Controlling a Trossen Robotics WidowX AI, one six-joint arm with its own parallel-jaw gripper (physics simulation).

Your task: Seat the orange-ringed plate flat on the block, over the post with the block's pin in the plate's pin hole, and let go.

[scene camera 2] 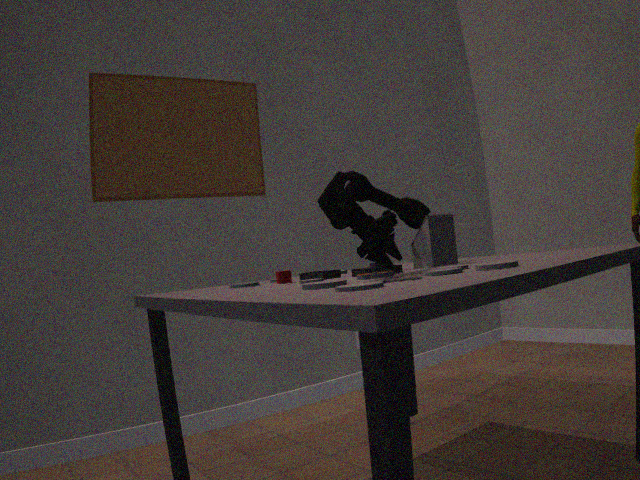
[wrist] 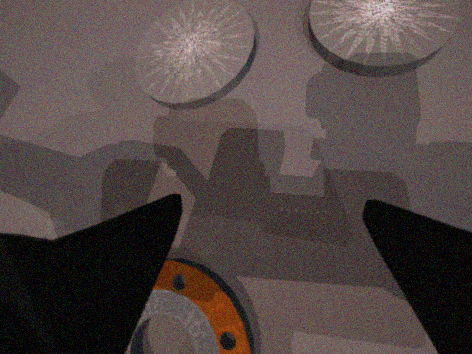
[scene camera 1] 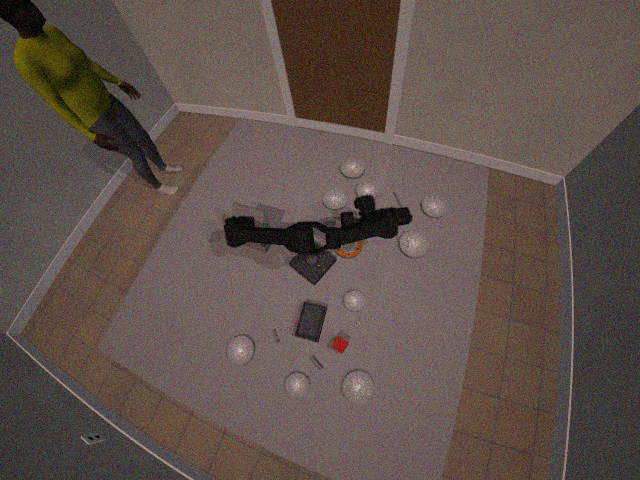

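Seen in the pictures: gripper, fingertip midpoint: (scene camera 2: 397,263) (wrist: 272,205) (scene camera 1: 359,218); arm's base, link origin: (scene camera 2: 430,230) (scene camera 1: 247,225).
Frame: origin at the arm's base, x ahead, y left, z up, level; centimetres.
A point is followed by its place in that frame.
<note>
The orange-ringed plate (scene camera 1: 351,254) {x 37.9, y 0.3, z -11.2 cm} (wrist: 231,319) {x 38.6, y 8.1, z -11.2 cm} lies on the table; the arm hides part of it in scene camera 1, and in the wrist view it is at the bottom left, partly behind the left finger. The dark block (scene camera 1: 313,272) {x 25.9, y -9.5, z -10.0 cm} lies close beside the plate, turned like a diamond, with a short round post near its upper corner and small orange marks. The pin and pin hole cannot be made out for certain. My gripper (scene camera 2: 381,259) (wrist: 272,205) {x 38.3, y 14.7, z -9.0 cm} is wide open and empty, low over the table, with its fingertips beyond the plate's upper edge in the wrist view.
A dark rectangular tray (scene camera 1: 300,320) {x 25.5, y -26.9, z -10.6 cm} (scene camera 2: 320,274) {x 33.2, y -21.6, z -10.7 cm}, a red cube (scene camera 1: 340,344) {x 40.3, y -31.9, z -8.4 cm} (scene camera 2: 283,276) {x 41.5, y -30.3, z -10.1 cm} and two small grey bars are further along the table. Several pale discs lie around, two of them near the gripper (wrist: 195,50) (wrist: 380,30). A grey box (scene camera 2: 443,240) {x 0.5, y 5.2, z -4.0 cm} stands behind the arm. A person stands beyond the table.
</note>
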